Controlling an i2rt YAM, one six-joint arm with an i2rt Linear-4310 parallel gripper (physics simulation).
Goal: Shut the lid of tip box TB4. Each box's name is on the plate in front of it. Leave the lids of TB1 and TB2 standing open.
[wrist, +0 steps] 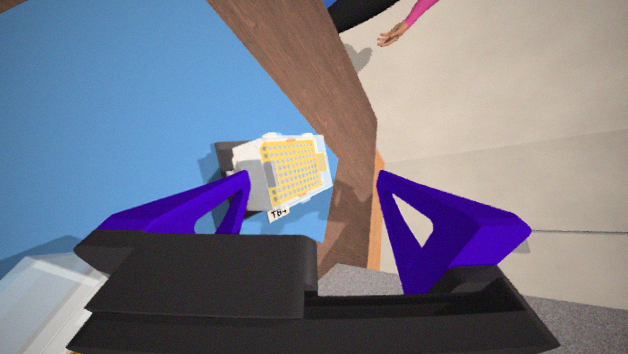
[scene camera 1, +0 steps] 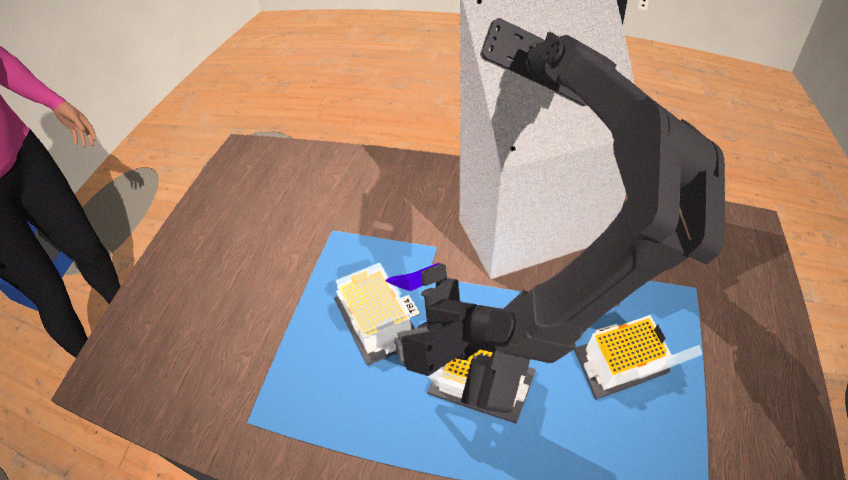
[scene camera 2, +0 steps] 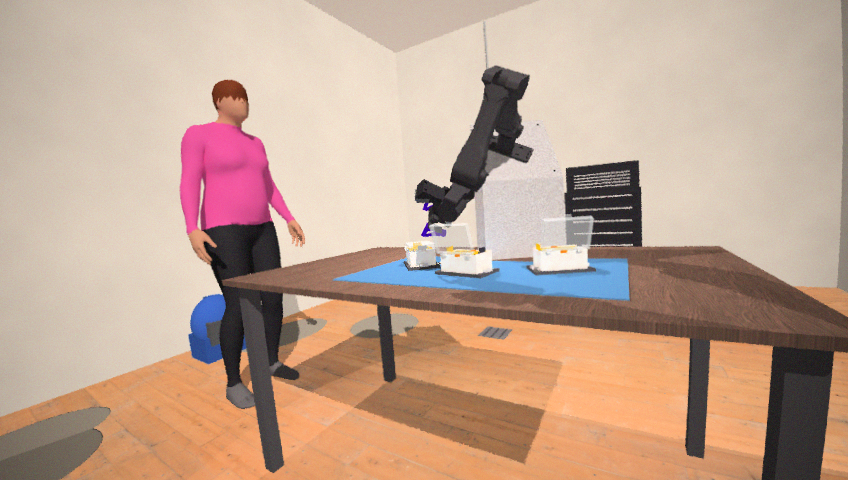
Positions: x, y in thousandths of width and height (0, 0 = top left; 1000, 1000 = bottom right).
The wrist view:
my gripper: 499, 501
blue mat: 179, 318
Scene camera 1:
my gripper: 463, 647
blue mat: 377, 811
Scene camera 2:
blue mat: 720, 586
